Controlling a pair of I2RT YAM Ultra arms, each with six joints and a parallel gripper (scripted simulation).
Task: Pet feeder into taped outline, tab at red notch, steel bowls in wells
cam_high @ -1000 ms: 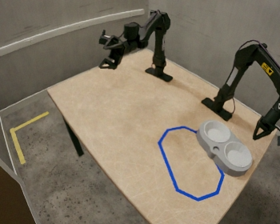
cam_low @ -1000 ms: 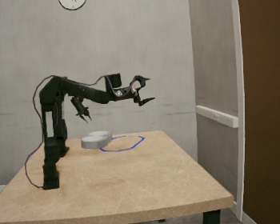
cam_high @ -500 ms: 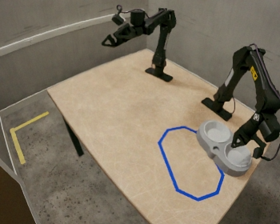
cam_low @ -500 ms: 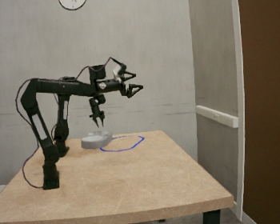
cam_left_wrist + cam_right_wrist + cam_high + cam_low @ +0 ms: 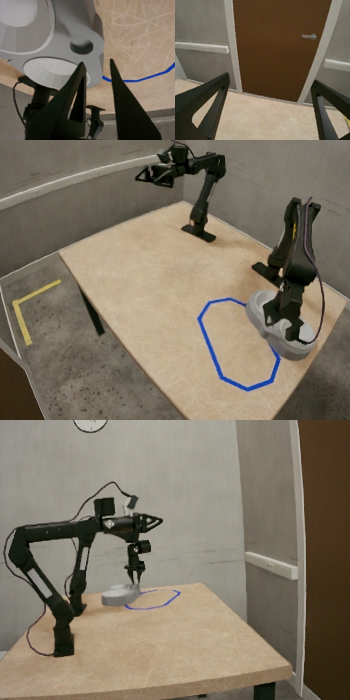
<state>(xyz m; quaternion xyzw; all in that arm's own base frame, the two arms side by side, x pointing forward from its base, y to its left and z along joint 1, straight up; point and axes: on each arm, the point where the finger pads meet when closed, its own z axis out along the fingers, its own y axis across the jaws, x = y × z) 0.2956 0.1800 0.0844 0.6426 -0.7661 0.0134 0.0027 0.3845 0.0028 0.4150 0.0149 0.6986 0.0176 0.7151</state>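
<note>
Right now the pet feeder is 80 mm behind my left hand, 60 mm below it and 20 mm to the left of it. Also, from my left hand: steel bowl (100 mm to the left, 70 mm behind, 50 mm below); then blue taped outline (80 mm below, 70 mm ahead, 60 mm to the right).
</note>
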